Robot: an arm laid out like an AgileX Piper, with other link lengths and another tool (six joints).
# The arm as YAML. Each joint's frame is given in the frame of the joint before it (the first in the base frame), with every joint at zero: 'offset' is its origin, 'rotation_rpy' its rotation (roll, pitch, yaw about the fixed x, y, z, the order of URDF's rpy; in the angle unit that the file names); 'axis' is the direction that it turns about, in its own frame. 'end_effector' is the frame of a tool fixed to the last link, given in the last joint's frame.
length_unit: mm
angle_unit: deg
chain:
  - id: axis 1
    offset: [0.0, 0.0, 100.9]
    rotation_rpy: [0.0, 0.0, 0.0]
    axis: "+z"
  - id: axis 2
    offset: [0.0, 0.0, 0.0]
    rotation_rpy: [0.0, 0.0, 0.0]
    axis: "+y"
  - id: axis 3
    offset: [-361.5, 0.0, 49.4]
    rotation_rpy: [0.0, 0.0, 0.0]
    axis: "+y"
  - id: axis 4
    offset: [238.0, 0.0, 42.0]
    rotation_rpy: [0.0, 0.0, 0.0]
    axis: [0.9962, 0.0, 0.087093]
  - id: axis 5
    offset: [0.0, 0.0, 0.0]
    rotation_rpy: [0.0, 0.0, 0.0]
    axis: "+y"
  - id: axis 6
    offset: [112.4, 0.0, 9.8]
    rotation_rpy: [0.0, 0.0, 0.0]
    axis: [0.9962, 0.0, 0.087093]
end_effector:
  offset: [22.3, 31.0, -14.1]
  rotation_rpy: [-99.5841, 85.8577, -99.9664]
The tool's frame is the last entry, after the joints.
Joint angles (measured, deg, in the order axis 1, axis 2, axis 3, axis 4, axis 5, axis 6), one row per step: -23.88, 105.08, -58.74, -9.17, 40.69, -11.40; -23.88, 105.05, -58.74, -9.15, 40.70, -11.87; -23.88, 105.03, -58.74, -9.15, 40.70, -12.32; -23.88, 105.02, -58.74, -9.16, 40.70, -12.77; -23.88, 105.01, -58.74, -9.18, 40.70, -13.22; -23.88, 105.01, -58.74, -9.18, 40.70, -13.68; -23.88, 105.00, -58.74, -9.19, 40.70, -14.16; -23.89, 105.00, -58.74, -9.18, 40.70, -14.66; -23.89, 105.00, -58.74, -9.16, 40.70, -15.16; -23.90, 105.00, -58.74, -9.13, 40.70, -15.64; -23.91, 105.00, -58.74, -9.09, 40.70, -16.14; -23.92, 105.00, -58.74, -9.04, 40.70, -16.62; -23.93, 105.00, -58.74, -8.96, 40.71, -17.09; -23.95, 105.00, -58.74, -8.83, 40.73, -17.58; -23.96, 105.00, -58.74, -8.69, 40.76, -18.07; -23.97, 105.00, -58.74, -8.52, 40.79, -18.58; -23.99, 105.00, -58.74, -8.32, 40.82, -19.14; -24.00, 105.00, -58.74, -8.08, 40.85, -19.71
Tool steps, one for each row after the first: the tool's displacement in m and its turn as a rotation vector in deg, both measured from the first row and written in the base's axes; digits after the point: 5 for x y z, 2 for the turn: -0.00030, -0.00005, 0.00017, -0.04, 0.05, 0.45; -0.00057, -0.00015, 0.00028, -0.09, 0.10, 0.89; -0.00084, -0.00027, 0.00033, -0.14, 0.16, 1.34; -0.00112, -0.00040, 0.00038, -0.20, 0.23, 1.80; -0.00137, -0.00052, 0.00037, -0.24, 0.30, 2.25; -0.00166, -0.00065, 0.00042, -0.29, 0.37, 2.73; -0.00195, -0.00081, 0.00042, -0.33, 0.44, 3.20; -0.00221, -0.00090, 0.00041, -0.36, 0.51, 3.68; -0.00247, -0.00103, 0.00041, -0.38, 0.57, 4.12; -0.00273, -0.00115, 0.00041, -0.40, 0.64, 4.58; -0.00297, -0.00125, 0.00041, -0.41, 0.70, 5.01; -0.00320, -0.00129, 0.00042, -0.40, 0.75, 5.41; -0.00345, -0.00129, 0.00043, -0.35, 0.80, 5.78; -0.00368, -0.00123, 0.00044, -0.29, 0.85, 6.16; -0.00390, -0.00111, 0.00046, -0.21, 0.90, 6.54; -0.00414, -0.00102, 0.00048, -0.11, 0.94, 6.94; -0.00433, -0.00081, 0.00051, 0.01, 0.97, 7.33
